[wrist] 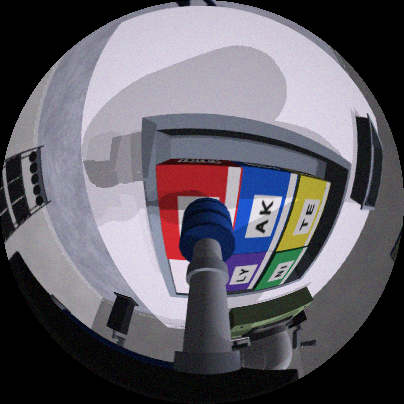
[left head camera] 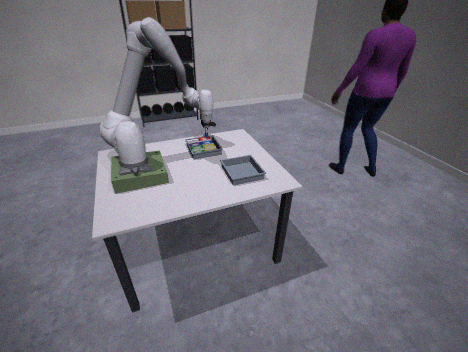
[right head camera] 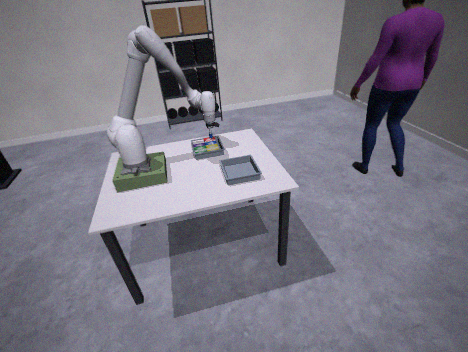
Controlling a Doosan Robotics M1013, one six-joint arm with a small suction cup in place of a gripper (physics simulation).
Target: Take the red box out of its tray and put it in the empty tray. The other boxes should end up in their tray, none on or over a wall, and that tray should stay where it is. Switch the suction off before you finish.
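Where they show: hand, tool point: (wrist: 206, 219) (left head camera: 206, 136) (right head camera: 211, 137); arm's base, link origin: (wrist: 265, 326) (left head camera: 134, 166) (right head camera: 136, 166).
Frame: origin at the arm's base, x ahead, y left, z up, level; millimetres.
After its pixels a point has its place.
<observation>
The red box (left head camera: 202, 139) @(x 513, y 272, z -29 mm) (wrist: 182, 179) @(x 568, y 292, z -28 mm) sits in a corner of its grey tray (left head camera: 208, 155) @(x 502, y 85, z -68 mm) (right head camera: 209, 155) @(x 495, y 86, z -65 mm) (wrist: 240, 124) @(x 608, y 254, z -31 mm). A blue box (wrist: 255, 187) @(x 561, y 236, z -37 mm), yellow box (wrist: 295, 240) @(x 500, y 165, z -34 mm), purple box (wrist: 235, 260) @(x 477, y 239, z -37 mm), green box (wrist: 294, 260) @(x 462, y 146, z -32 mm) and a white-topped part (wrist: 181, 275) @(x 451, y 301, z -34 mm) are packed beside it, inside the walls. My gripper (left head camera: 206, 136) (right head camera: 211, 136) (wrist: 206, 210), a blue suction cup, is right over the red box, at or just above its top, hiding part of its label. No box appears lifted, so I read it as open. The empty tray (left head camera: 243, 170) @(x 664, y -174, z -78 mm) (right head camera: 240, 170) @(x 657, y -172, z -78 mm) (wrist: 375, 162) stands apart, nearer the table's front right.
The arm's green base block (left head camera: 140, 180) @(x 18, y -136, z -24 mm) (right head camera: 141, 178) @(x 31, y -136, z -14 mm) (wrist: 272, 312) @(x 179, y 51, z -28 mm) stands at the left of the white table (left head camera: 185, 200) @(x 234, y -342, z -81 mm) (right head camera: 185, 197) @(x 274, y -334, z -81 mm). A person in a purple top (left head camera: 387, 62) (right head camera: 412, 52) stands on the floor to the right. A shelf rack (left head camera: 194, 60) (right head camera: 215, 55) is behind the table.
</observation>
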